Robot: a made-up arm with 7 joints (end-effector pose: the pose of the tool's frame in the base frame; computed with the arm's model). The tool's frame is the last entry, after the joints. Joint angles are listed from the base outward.
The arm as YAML. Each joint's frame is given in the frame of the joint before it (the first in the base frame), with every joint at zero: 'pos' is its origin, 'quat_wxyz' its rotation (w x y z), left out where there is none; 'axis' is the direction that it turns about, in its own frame. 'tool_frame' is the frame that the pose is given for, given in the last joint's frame.
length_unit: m
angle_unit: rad
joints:
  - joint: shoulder
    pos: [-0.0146, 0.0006, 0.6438]
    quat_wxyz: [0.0, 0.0, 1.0, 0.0]
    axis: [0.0, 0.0, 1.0]
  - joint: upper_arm
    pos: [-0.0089, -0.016, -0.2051]
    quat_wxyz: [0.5, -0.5, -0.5, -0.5]
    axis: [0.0, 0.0, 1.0]
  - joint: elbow
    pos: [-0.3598, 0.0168, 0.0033]
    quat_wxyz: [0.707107, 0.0, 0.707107, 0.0]
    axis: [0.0, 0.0, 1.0]
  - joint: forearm
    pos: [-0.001, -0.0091, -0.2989]
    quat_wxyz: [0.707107, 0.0, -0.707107, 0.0]
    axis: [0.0, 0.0, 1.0]
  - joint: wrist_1
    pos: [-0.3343, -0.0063, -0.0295]
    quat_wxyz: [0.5, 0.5, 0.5, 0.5]
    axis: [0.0, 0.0, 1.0]
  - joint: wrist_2
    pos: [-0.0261, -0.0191, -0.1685]
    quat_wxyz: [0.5, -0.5, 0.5, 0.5]
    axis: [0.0, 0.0, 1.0]
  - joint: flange
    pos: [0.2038, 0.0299, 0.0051]
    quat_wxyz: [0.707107, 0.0, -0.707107, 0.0]
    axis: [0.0, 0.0, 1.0]
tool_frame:
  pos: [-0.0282, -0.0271, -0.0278]
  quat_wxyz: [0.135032, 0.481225, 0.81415, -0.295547]
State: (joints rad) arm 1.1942 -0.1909 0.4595 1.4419 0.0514 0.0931 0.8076
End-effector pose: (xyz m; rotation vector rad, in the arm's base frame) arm -0.1888 -0.5976 1.6649 -0.2078 1.1676 -2.4361
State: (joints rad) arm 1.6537 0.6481 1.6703 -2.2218 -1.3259 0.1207 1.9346
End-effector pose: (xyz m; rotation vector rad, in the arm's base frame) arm 0.5204 -0.2497 0.9726 -2.8765 -0.9124 -0.4820
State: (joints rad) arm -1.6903 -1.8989 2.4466 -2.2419 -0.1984 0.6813 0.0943
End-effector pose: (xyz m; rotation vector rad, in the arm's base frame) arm -0.3748 -0.5406 1.1559 0.4627 -0.7041 -2.0904
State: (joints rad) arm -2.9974 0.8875 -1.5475 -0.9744 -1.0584 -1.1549 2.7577
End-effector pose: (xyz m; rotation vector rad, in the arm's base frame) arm -0.7420 0.7003 1.3372 -1.4918 1.1395 1.0301
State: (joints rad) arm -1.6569 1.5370 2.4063 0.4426 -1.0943 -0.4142 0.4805
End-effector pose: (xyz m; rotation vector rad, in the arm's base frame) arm 0.0152 1.3091 1.2110 -0.7648 -1.1147 -0.1617
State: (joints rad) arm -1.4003 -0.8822 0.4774 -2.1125 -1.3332 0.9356 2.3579
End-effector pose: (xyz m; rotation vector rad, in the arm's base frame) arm -0.5119 -0.4553 0.7744 -1.6278 0.9718 2.1603
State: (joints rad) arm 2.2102 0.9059 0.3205 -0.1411 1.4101 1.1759 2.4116
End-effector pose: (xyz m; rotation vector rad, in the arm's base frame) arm -0.7764 -0.5678 1.6859 0.1733 -1.8717 -0.7361
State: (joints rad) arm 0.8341 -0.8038 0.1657 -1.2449 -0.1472 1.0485 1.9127
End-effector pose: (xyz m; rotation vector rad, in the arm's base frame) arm -0.6904 0.8862 1.2366 -0.0807 1.2804 2.2518
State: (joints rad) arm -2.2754 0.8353 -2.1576 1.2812 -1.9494 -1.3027 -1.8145
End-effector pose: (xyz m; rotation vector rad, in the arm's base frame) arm -0.7530 -0.0890 1.5050 -0.1779 -2.4705 1.4770
